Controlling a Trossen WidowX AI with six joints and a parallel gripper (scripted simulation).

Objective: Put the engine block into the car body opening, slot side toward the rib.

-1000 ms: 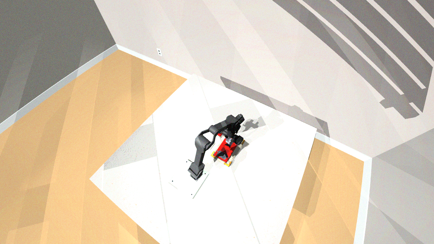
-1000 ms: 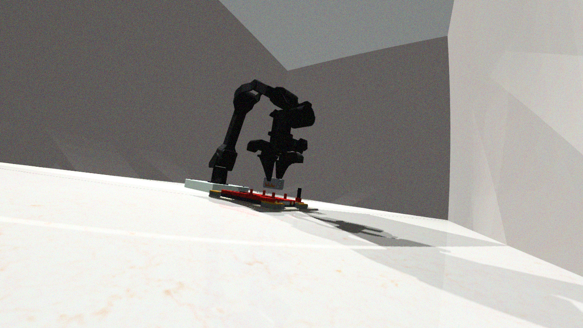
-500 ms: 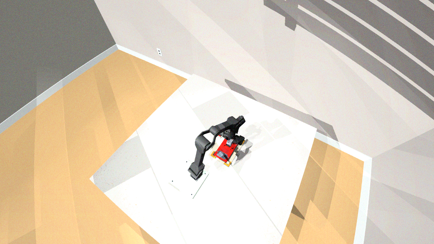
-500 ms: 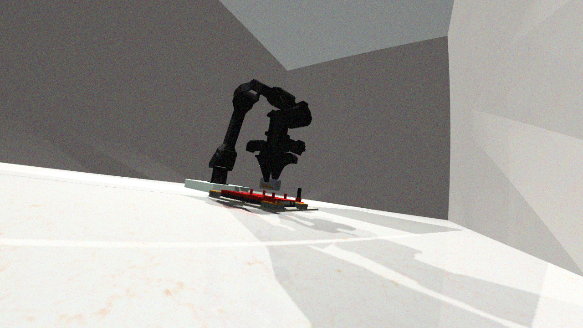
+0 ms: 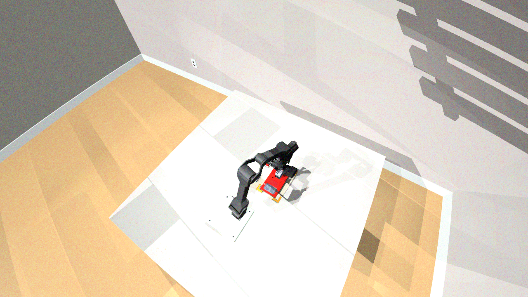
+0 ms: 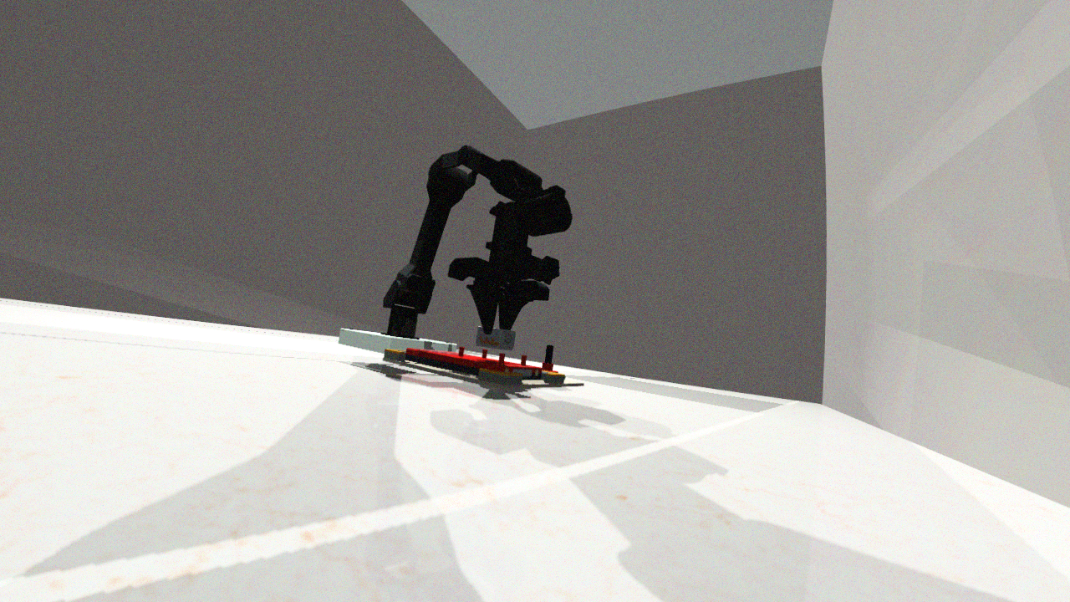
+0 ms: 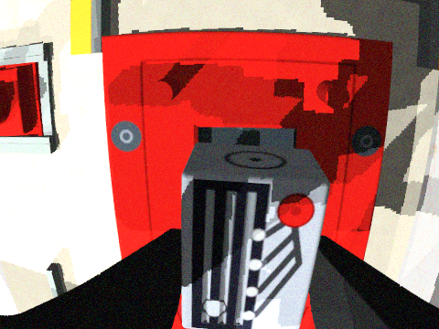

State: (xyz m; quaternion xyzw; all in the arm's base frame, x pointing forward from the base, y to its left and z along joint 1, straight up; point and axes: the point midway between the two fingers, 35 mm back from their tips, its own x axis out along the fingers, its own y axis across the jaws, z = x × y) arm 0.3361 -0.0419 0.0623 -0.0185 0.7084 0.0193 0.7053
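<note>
Right now my gripper tip is 1 cm above the engine block. Also, from my gripper tip: black peg: 11 cm to the left, 3 cm below, 2 cm ahead.
</note>
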